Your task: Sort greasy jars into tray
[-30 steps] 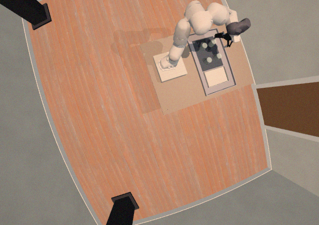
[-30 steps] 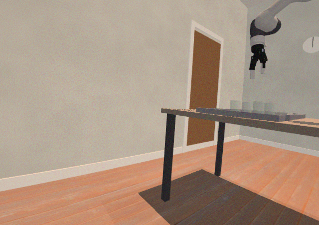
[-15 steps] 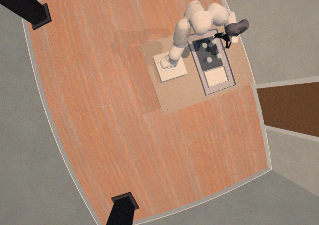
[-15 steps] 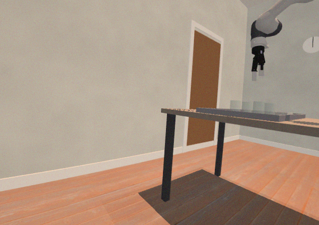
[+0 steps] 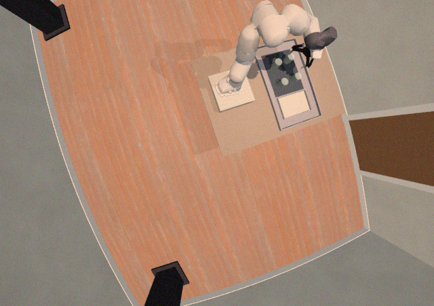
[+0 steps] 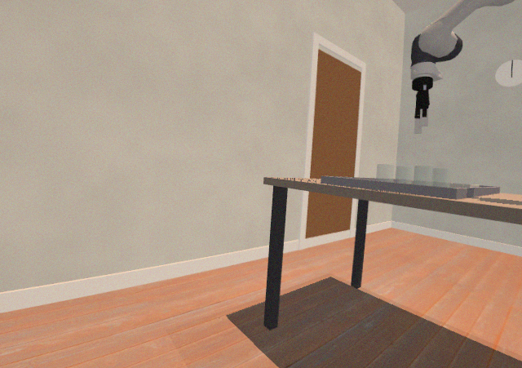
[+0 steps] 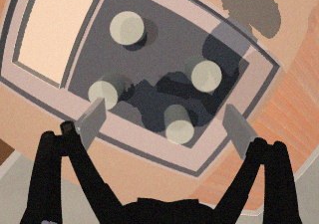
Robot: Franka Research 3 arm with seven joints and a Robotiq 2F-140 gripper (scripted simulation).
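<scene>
My gripper is now 25 cm above the grey drying mat and 1 cm short of it. Also, from my hand: tray 32 cm to the right, 24 cm below, 1 cm behind.
</scene>
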